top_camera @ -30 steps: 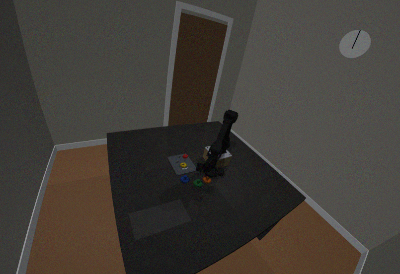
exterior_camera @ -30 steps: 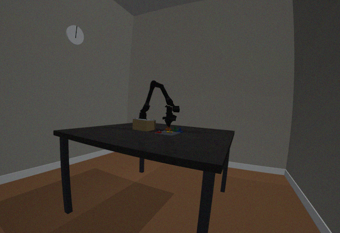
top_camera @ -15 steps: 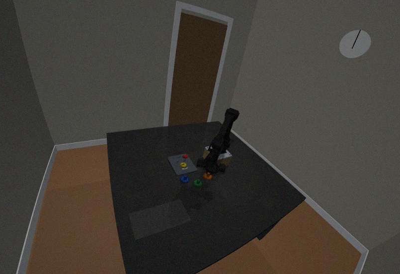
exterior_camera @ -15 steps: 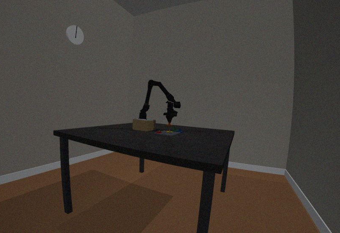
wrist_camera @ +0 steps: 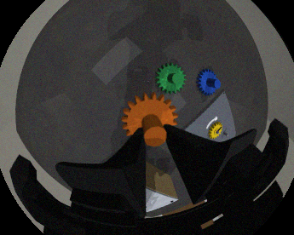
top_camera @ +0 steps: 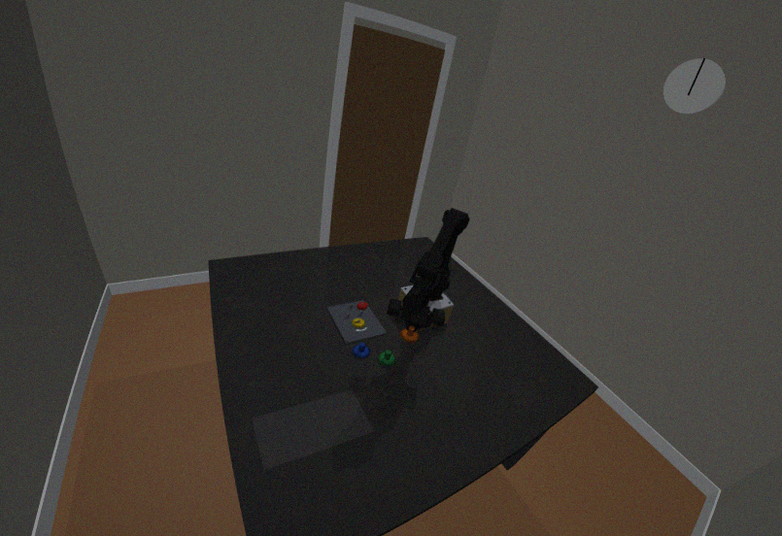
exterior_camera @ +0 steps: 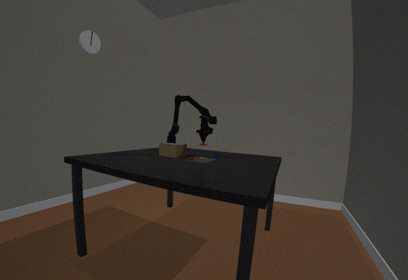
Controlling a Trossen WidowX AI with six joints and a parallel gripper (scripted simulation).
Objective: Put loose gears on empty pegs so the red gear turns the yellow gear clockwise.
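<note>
Right now the red gear is 60 mm ahead of my gripper tip, 280 mm to the right of it and 110 mm below it. Round my gripper tip: green gear: 70 mm ahead, 110 mm below; then blue gear: 150 mm ahead, 50 mm to the right, 110 mm below; then orange gear: 10 mm below.
</note>
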